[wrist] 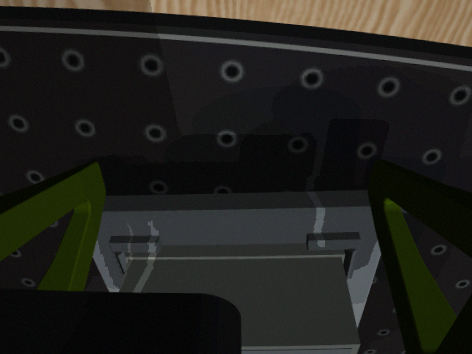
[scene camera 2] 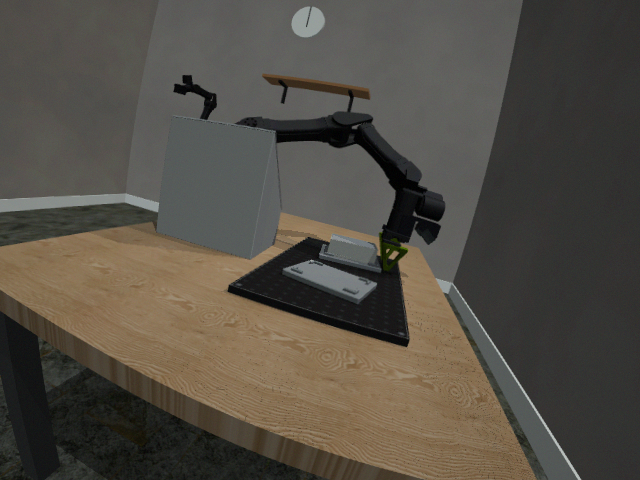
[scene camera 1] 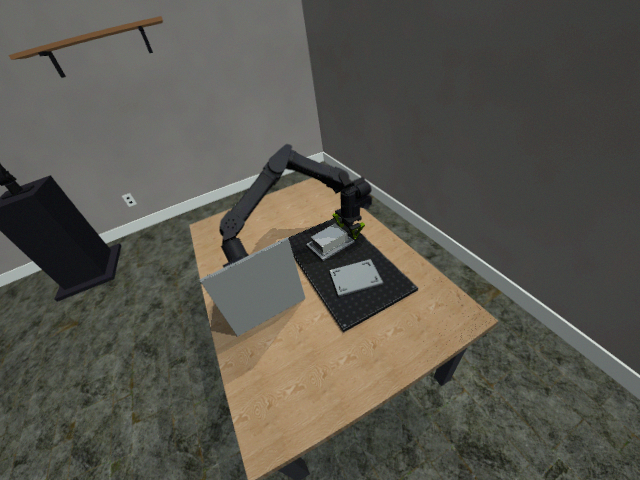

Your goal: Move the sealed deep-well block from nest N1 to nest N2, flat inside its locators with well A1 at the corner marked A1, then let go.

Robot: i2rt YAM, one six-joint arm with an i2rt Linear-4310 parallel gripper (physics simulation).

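Pixels of known places: gripper, fingertip midpoint: (wrist: 236, 175) (scene camera 2: 384, 265) (scene camera 1: 348, 232); arm's base, link origin: (scene camera 2: 224, 159) (scene camera 1: 240, 263).
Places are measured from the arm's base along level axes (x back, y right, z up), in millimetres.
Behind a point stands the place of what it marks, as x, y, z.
The sealed deep-well block (scene camera 1: 329, 237) @(-347, -108, -141) (scene camera 2: 353, 250) @(-361, -85, -158) (wrist: 285, 295) @(-418, -118, -160), a pale grey box, sits in nest N1 (scene camera 1: 336, 252) @(-350, -62, -189) (scene camera 2: 347, 262) @(-356, -65, -187) (wrist: 225, 225) @(-426, -141, -183), between its corner locators. Nest N2 (scene camera 1: 355, 277) @(-346, 96, -183) (scene camera 2: 328, 279) @(-347, 113, -183) is a light plate with dark corner locators, nearer the scene cameras, and holds no block. My gripper (scene camera 1: 347, 226) @(-448, -140, -186) (scene camera 2: 389, 255) @(-448, -140, -186) (wrist: 236, 175) @(-448, -140, -186) is open and empty, pointing down low at the wall-side end of nest N1. In the wrist view its green fingers stand wide apart, on either side of the nest's width. I cannot read the A1 marks.
Both nests stand on a black perforated board (scene camera 1: 356, 312) @(-279, 218, -195) (scene camera 2: 268, 289) @(-269, 219, -195) (wrist: 120, 95) @(-469, -181, -195) on the wooden table (scene camera 1: 330, 382) @(-106, 374, -208) (scene camera 2: 217, 356) @(-293, 410, -208). A tall grey wedge-shaped panel (scene camera 1: 258, 289) @(-21, 85, -52) (scene camera 2: 211, 180) @(-30, 84, -52) stands beside the board, near the arm's base. A wooden shelf (scene camera 1: 87, 37) (scene camera 2: 317, 85) hangs on the wall.
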